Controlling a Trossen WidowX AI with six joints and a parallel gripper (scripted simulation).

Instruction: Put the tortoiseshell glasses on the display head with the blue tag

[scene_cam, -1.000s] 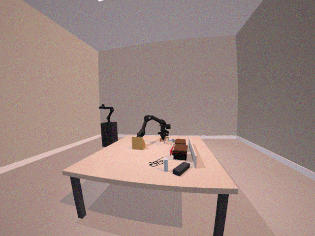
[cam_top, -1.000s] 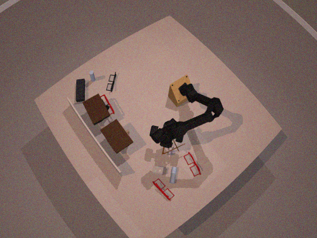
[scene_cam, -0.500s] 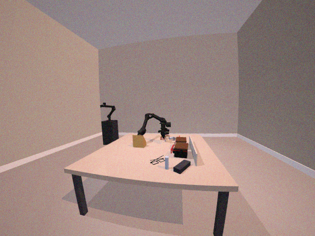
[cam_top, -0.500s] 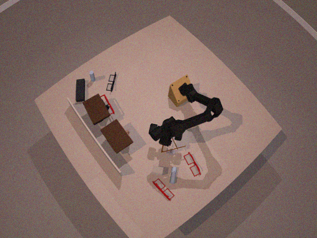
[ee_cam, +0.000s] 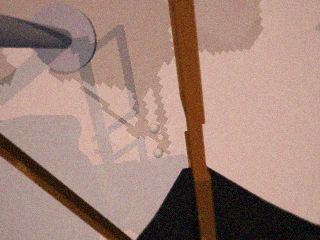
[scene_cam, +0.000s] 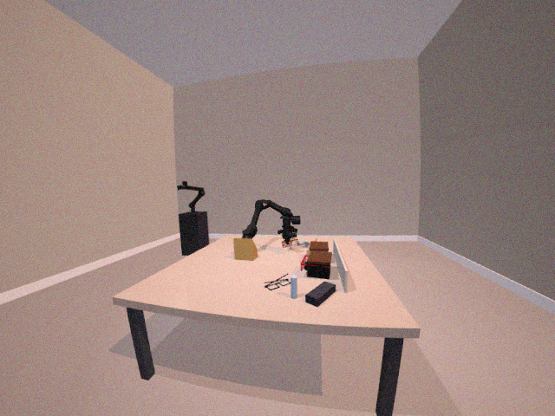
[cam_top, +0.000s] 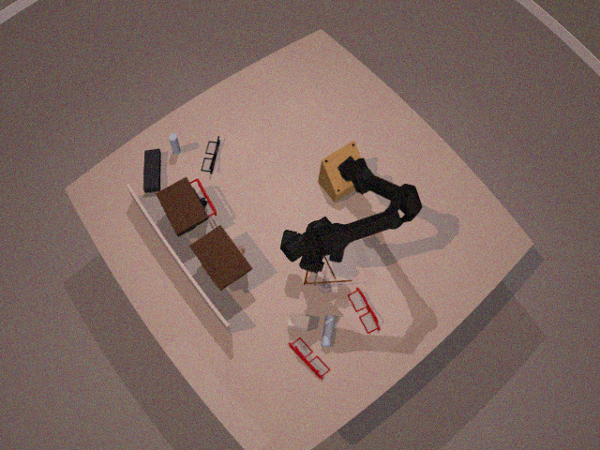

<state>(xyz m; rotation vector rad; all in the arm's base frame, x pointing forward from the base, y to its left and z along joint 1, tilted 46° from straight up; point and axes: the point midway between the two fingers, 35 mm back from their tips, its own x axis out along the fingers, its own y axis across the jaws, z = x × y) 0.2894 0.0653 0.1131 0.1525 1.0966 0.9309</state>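
My gripper tip is 2 cm short of the peg, 10 cm to the right of it and 4 cm above it. From my gripper tip the other things lie so: white block (17 cm ahead, 13 cm to the left, 4 cm below); then dark box (19 cm ahead, 62 cm to the right, 4 cm below); then white panel (33 cm ahead, 29 cm to the right, 1 cm below).
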